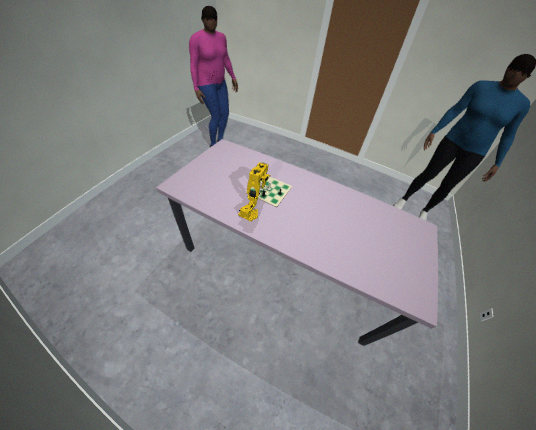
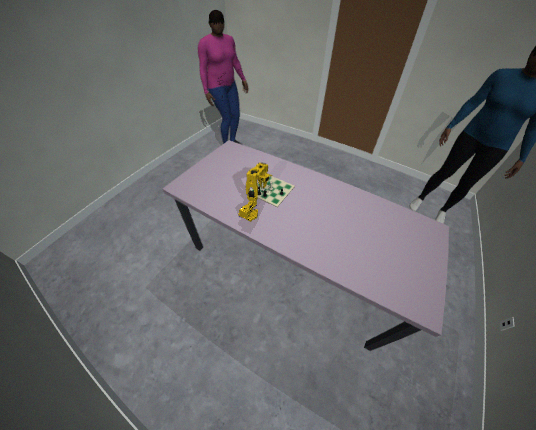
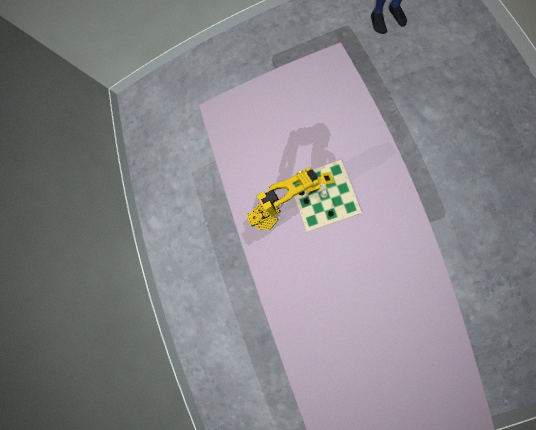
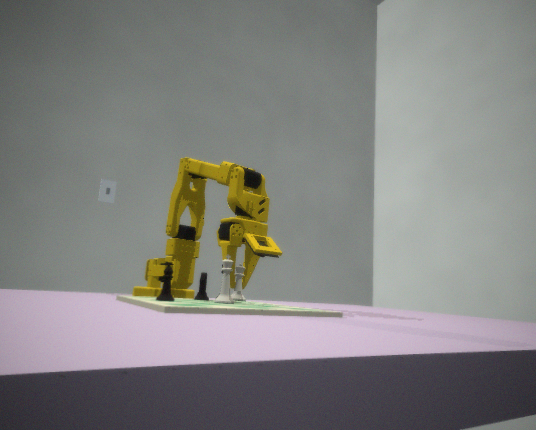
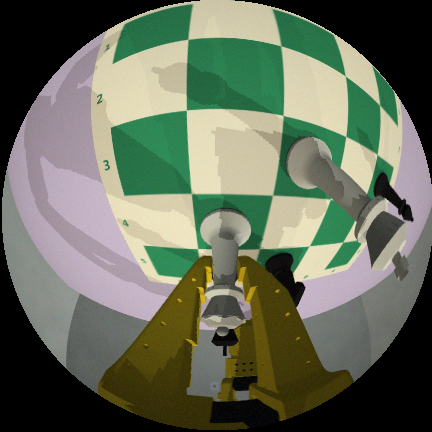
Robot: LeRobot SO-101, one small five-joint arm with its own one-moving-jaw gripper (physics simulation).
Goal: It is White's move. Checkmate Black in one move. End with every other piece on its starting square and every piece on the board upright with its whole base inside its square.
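Places are measured from the arm's base along level axes (x left, y ahead, z down), in millimetres.
Where they show: hand at its tool point: (image 1: pixel 260 186) (image 2: pixel 261 187) (image 4: pixel 240 285) (image 5: pixel 211 265); arm's base at its link origin: (image 1: pixel 250 211) (image 2: pixel 250 211) (image 3: pixel 269 214) (image 5: pixel 246 313).
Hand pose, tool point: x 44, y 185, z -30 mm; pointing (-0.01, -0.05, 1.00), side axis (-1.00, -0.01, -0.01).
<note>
Each offset is from my tool point to the top centre of the thing. Level surfaces: height alone.
My gripper (image 5: pixel 225 260) (image 4: pixel 240 286) points down over the board @[dz +24, dx -48, dy +40 mm] (image 5: pixel 230 150) (image 4: pixel 250 310) (image 3: pixel 350 206), its two jaws pressing on the sides of the white queen @[dz -31, dx -5, dy +3 mm] (image 5: pixel 225 270) (image 4: pixel 239 274). The queen is upright, its base at the green D4 square; whether it touches the board I cannot tell. The white king @[dz -39, dx -44, dy +40 mm] (image 5: pixel 342 185) (image 4: pixel 226 285) (image 3: pixel 324 193) stands upright on C3. A short black piece @[dz -15, dx -46, dy -32 mm] (image 5: pixel 285 275) (image 4: pixel 202 287) stands by C5. A tall black piece @[dz -20, dx -122, dy +37 mm] (image 5: pixel 392 195) (image 4: pixel 166 283) (image 3: pixel 330 213) stands near A3. Another black piece @[dz -39, dx -6, dy -38 mm] (image 5: pixel 225 340) is mostly hidden behind the queen.
The yellow arm (image 3: pixel 287 189) (image 1: pixel 253 182) reaches over the board from its base at the long edge of the pink table @[dz +30 mm] (image 3: pixel 345 300) (image 1: pixel 340 240). The white king stands close beside the gripper, and black pieces stand on the base side. Two people stand beyond the table.
</note>
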